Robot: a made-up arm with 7 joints. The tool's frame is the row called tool. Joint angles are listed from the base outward. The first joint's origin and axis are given. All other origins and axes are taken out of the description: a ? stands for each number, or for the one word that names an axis. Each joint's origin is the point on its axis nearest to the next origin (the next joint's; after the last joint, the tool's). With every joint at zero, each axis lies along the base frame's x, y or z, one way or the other. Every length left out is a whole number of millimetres.
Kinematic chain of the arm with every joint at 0, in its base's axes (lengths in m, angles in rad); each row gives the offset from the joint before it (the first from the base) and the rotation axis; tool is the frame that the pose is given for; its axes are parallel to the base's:
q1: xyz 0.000 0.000 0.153 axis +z
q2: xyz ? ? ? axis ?
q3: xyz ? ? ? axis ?
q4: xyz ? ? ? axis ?
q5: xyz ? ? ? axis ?
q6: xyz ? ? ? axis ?
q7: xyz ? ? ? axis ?
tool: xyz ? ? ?
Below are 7 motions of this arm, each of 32 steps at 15 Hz.
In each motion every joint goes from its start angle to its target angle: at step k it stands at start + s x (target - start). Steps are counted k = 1, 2, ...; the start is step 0. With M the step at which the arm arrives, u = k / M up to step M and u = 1 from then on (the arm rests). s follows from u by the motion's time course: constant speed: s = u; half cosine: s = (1 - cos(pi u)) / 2; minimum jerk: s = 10 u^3 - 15 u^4 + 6 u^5.
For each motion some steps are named. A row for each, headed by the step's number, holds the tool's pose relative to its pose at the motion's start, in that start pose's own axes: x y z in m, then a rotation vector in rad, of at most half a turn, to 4 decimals.
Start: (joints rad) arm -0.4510 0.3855 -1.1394 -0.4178 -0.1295 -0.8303 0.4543
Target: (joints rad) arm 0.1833 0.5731 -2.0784 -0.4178 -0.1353 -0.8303 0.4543
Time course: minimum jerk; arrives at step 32
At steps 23, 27, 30, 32:
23: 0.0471 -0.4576 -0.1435 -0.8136 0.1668 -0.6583
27: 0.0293 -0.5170 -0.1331 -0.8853 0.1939 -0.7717
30: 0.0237 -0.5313 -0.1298 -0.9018 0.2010 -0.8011
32: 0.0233 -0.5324 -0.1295 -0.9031 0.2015 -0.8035

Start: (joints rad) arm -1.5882 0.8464 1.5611 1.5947 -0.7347 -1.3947 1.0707
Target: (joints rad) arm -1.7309 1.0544 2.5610 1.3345 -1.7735 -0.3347 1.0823
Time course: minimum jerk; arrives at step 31
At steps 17, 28, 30, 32:
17: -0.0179 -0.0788 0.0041 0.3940 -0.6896 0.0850
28: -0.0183 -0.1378 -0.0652 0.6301 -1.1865 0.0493
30: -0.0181 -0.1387 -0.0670 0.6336 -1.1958 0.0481
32: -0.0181 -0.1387 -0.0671 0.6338 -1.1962 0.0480

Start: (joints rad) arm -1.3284 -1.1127 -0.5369 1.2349 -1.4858 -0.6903 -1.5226
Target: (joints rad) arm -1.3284 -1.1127 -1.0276 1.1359 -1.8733 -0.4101 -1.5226
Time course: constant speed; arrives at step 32
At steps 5, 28, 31, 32:
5: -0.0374 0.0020 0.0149 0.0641 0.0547 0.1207
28: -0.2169 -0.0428 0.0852 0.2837 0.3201 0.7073
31: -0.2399 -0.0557 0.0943 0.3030 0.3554 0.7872
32: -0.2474 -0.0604 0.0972 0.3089 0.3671 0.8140

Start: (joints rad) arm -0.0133 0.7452 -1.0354 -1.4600 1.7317 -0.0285 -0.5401
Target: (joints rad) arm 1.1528 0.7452 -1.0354 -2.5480 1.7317 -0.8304 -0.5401
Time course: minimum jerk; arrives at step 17
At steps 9, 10, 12, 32:
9: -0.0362 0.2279 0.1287 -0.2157 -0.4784 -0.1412
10: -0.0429 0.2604 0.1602 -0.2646 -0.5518 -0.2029
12: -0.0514 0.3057 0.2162 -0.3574 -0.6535 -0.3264
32: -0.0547 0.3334 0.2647 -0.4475 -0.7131 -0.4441

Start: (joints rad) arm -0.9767 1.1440 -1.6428 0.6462 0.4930 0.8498 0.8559
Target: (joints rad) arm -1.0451 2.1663 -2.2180 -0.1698 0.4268 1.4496 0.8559
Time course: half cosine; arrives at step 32
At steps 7, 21, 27, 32:
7: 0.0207 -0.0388 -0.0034 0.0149 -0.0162 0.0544
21: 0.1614 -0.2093 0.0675 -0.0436 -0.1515 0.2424
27: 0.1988 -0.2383 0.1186 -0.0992 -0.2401 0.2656
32: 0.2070 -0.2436 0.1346 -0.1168 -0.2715 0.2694

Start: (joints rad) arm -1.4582 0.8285 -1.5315 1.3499 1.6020 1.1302 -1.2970
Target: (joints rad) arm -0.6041 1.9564 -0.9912 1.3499 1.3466 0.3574 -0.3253
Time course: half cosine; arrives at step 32
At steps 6, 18, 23, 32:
6: 0.0271 -0.0235 -0.0735 0.0386 0.0938 0.0516
18: -0.1162 -0.0842 -0.4954 0.3197 0.6460 0.3194
23: -0.2988 -0.0686 -0.5720 0.4690 0.8811 0.4281
32: -0.4650 -0.0443 -0.5590 0.6167 1.0766 0.5227

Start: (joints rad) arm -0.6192 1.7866 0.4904 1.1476 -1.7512 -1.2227 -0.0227
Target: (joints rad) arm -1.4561 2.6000 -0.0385 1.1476 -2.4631 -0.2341 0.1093
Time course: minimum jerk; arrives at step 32
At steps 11, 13, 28, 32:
11: -0.0657 0.0589 0.0217 0.2350 -0.2151 0.1953
13: -0.1021 0.0820 0.0276 0.3409 -0.3039 0.2999
28: -0.3984 0.1803 0.0316 0.9551 -0.6995 1.1669
32: -0.4068 0.1818 0.0315 0.9680 -0.7048 1.1920

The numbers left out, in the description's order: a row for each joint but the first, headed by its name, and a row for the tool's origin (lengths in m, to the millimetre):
q2: xyz -0.379 -0.022 0.000, axis +z
q3: xyz 0.023 -0.151 0.000, axis +x
q4: xyz 0.000 0.117 -0.127, axis -y
q5: xyz 0.007 0.000 -0.310, axis -z
q6: xyz 0.223 -0.110 0.000, axis +x
q7: xyz 0.000 -0.071 0.162, axis +z
tool: xyz 0.066 0.061 0.000

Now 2 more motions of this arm.
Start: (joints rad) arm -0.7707 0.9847 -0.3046 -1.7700 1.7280 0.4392 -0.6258
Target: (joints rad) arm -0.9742 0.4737 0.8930 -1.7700 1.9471 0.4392 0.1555
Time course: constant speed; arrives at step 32
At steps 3, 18, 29, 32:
3: -0.0082 0.0097 -0.0123 -0.0627 0.0520 0.1496
18: -0.0840 0.0196 -0.0832 -0.2444 0.4509 0.8695
29: -0.1624 -0.0137 -0.1181 -0.1914 0.8554 1.3390
32: -0.1846 -0.0271 -0.1226 -0.1424 0.9754 1.4533

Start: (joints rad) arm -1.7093 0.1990 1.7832 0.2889 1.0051 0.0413 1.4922
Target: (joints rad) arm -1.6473 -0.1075 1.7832 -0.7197 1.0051 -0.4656 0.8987
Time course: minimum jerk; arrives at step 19
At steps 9, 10, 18, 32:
9: 0.0043 0.0116 -0.0001 0.0728 0.5486 -0.2235
10: 0.0021 0.0146 -0.0033 0.0676 0.6713 -0.2624
18: -0.0291 0.0328 -0.0204 -0.0527 1.2264 -0.3769
32: -0.0292 0.0329 -0.0204 -0.0533 1.2280 -0.3771

